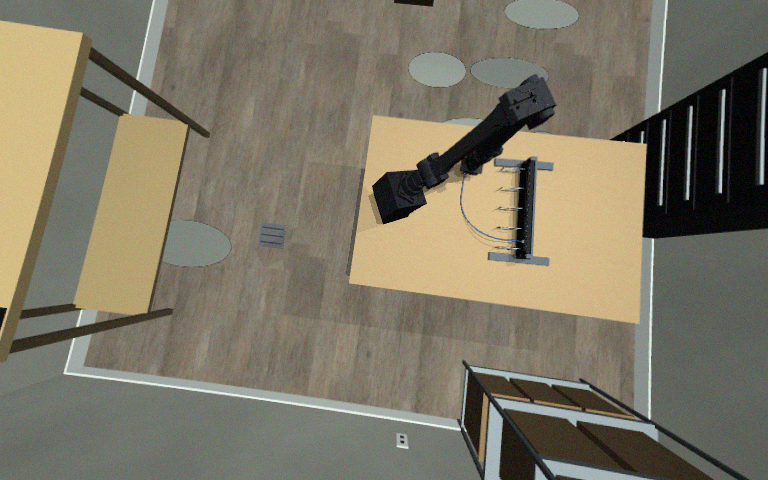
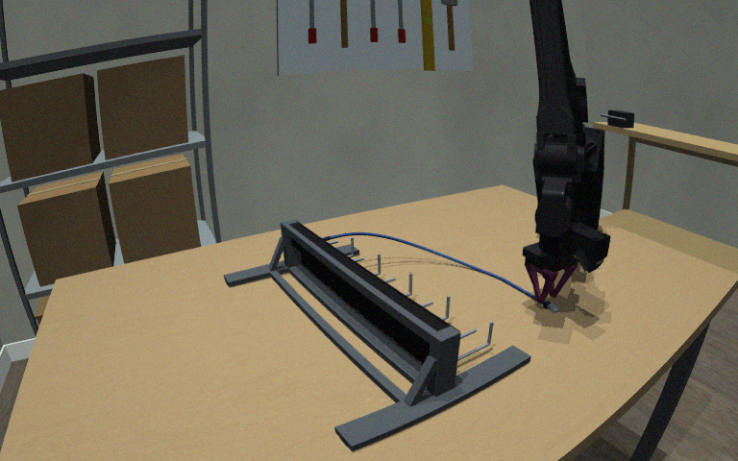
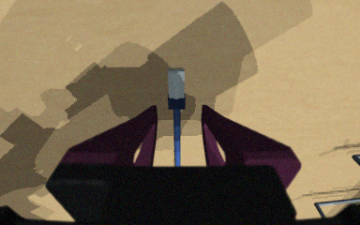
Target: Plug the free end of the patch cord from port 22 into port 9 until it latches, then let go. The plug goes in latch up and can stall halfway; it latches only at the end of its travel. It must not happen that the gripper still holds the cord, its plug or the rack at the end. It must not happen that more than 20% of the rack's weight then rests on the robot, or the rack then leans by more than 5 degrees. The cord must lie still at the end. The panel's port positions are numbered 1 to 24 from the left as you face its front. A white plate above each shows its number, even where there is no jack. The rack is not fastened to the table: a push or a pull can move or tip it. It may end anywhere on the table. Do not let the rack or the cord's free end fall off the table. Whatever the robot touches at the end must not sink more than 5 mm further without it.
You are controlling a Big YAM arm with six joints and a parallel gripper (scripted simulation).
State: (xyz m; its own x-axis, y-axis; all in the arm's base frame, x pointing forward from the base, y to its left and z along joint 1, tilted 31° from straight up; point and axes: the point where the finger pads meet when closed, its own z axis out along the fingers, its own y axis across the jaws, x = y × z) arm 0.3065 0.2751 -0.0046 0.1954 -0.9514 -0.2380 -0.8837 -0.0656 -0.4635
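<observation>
Now: hand 10 mm past the grey plug, 20 mm to the right of it and 20 mm above it.
</observation>
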